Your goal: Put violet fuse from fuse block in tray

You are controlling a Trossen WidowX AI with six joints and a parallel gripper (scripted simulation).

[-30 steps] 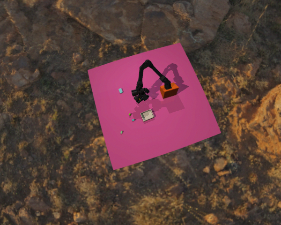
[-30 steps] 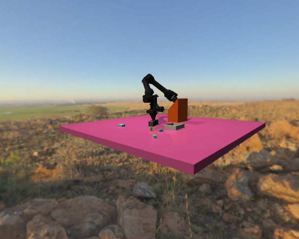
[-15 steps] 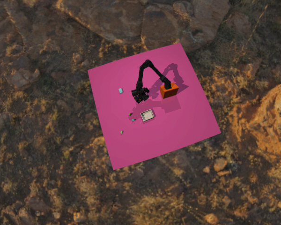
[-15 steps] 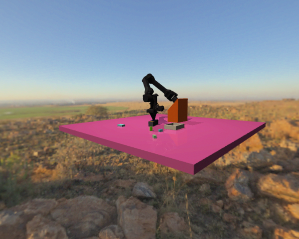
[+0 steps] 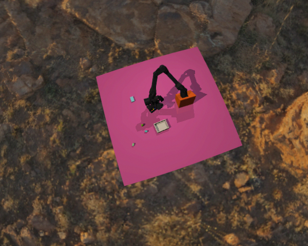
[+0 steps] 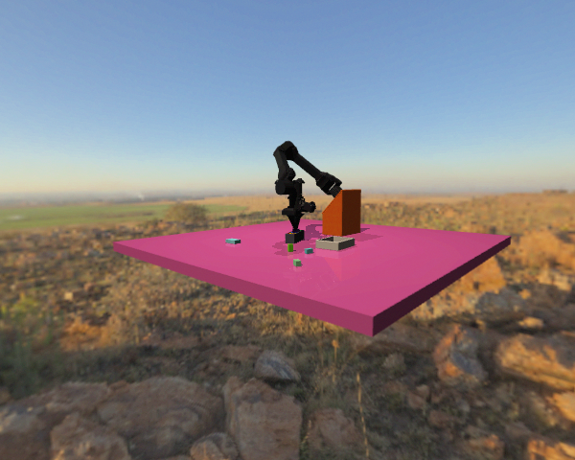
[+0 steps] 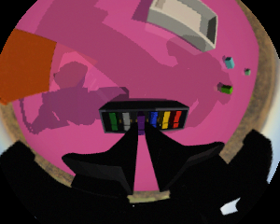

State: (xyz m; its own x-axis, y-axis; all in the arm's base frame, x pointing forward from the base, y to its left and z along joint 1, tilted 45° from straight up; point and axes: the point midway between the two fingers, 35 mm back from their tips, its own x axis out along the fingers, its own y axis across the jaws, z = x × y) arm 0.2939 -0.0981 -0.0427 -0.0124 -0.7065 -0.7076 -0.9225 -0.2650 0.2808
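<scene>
Right now the beige tray is 10 mm ahead of my gripper tip, 220 mm to the left of it and 40 mm below it. Round my gripper tip: violet fuse 10 mm below.
</scene>
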